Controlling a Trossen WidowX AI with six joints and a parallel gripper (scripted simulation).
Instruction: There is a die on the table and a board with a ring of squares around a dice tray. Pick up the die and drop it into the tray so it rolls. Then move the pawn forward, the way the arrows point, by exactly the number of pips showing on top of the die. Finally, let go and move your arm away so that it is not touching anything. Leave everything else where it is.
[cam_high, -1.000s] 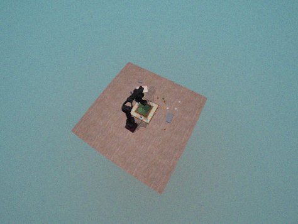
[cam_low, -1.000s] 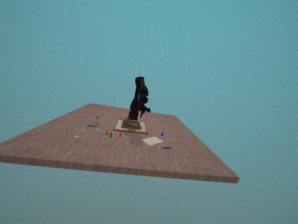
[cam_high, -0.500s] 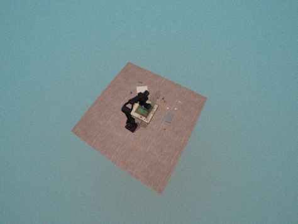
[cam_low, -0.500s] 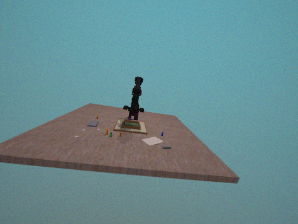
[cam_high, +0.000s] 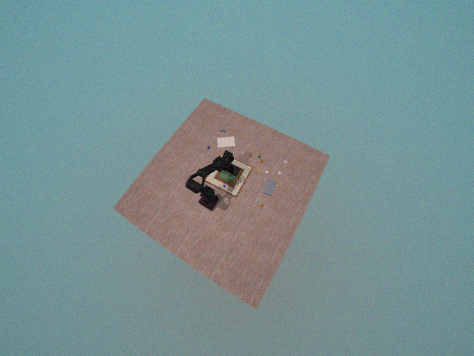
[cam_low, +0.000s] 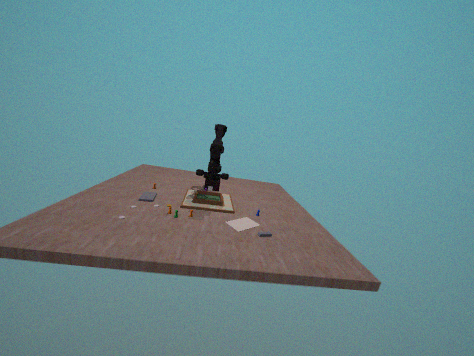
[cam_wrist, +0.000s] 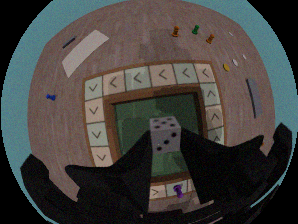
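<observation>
My gripper tip is now 13 cm past the purple pawn, 6 cm above it and 4 cm to the left of it. Also, from my gripper tip: green pawn 25 cm ahead, 11 cm to the right, 7 cm below; then white die right at my gripper tip; then green dice tray 8 cm below, 2 cm behind.
</observation>
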